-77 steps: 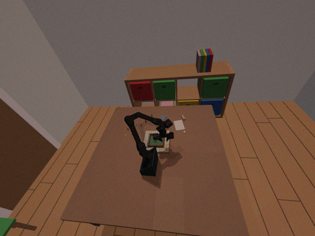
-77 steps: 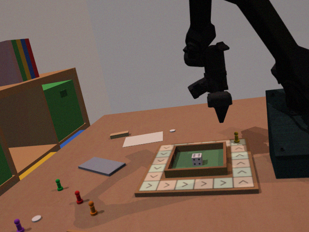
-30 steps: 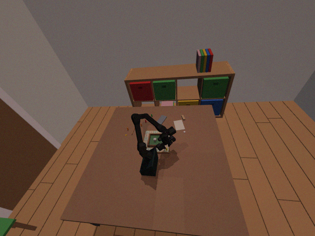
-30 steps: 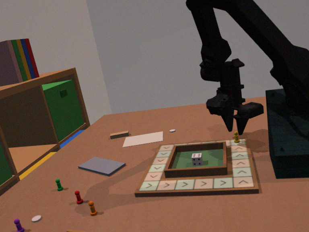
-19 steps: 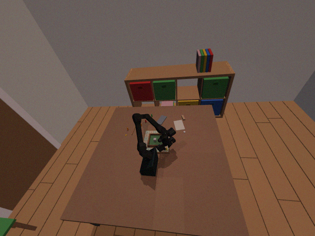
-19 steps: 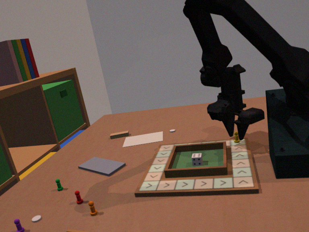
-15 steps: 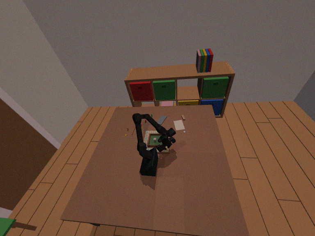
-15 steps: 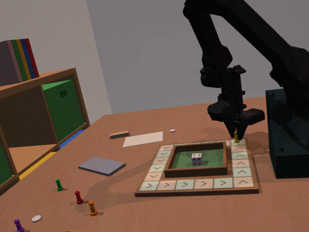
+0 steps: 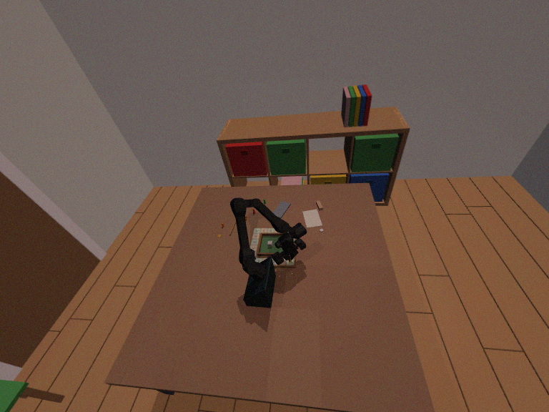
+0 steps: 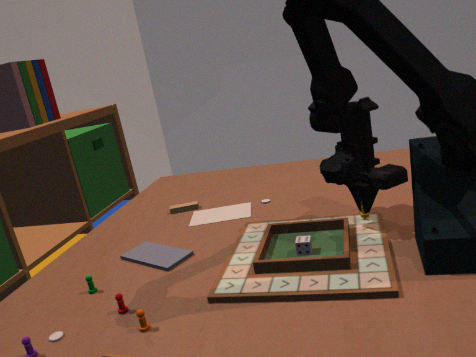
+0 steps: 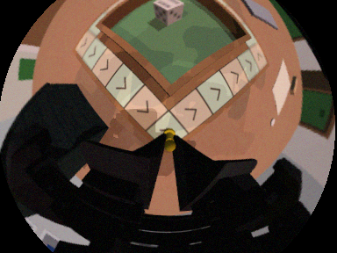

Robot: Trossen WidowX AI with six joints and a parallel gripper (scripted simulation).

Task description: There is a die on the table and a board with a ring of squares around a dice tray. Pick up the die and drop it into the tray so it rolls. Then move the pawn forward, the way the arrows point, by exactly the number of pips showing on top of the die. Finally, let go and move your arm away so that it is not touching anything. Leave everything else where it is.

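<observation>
Right now the white die is 100 mm ahead of my gripper tip and 130 mm to the left of it. The rest, counted from my gripper tip: white sheet 350 mm ahead, 110 mm to the right, 30 mm below; then yellow pawn 10 mm above; then green tray floor 100 mm ahead, 120 mm to the left, 20 mm below.
</observation>
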